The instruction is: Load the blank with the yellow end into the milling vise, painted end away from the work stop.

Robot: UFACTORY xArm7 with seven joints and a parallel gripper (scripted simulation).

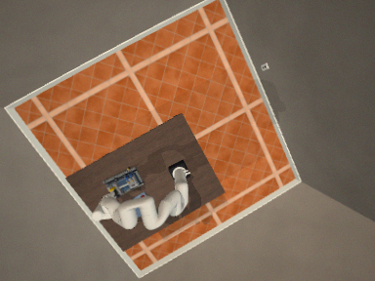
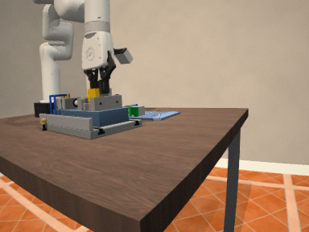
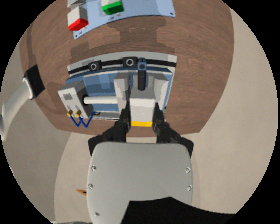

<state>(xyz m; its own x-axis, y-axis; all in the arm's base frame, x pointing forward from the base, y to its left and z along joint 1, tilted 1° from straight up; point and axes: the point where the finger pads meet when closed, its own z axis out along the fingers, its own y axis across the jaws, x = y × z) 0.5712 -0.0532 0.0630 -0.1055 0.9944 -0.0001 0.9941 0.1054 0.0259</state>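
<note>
Right now the yellow-ended blank is 2 cm below my hand. Round my hand: grey jaw block (5 cm below, 3 cm ahead); then green-ended blank (22 cm to the left, 10 cm below, 9 cm behind); then milling vise (8 cm below, 7 cm behind, 1 cm to the right).
</note>
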